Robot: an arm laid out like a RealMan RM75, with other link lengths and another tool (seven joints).
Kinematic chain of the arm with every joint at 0, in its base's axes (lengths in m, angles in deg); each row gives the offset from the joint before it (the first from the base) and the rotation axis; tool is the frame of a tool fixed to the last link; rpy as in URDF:
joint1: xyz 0 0 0.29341 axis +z
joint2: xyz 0 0 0 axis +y
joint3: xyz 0 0 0.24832 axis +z
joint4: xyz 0 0 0 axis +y
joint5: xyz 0 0 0.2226 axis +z
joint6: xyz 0 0 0 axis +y
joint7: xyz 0 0 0.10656 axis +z
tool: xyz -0.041 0.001 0.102 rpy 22.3 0 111.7
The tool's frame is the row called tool.
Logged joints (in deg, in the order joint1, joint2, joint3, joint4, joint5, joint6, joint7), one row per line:
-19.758, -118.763, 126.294, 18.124, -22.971, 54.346, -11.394
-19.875, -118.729, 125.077, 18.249, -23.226, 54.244, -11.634
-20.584, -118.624, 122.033, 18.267, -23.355, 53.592, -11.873
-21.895, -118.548, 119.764, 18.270, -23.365, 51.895, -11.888
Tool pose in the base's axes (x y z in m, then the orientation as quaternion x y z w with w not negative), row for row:
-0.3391, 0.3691, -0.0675, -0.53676, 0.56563, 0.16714, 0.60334
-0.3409, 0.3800, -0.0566, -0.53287, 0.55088, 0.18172, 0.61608
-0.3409, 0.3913, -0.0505, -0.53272, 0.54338, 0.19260, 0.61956
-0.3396, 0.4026, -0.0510, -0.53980, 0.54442, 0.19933, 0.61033
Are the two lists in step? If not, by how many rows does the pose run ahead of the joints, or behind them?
The pose runs 1 row ahead of the joints: the pose in row i belongs to the joints in row i + 1.
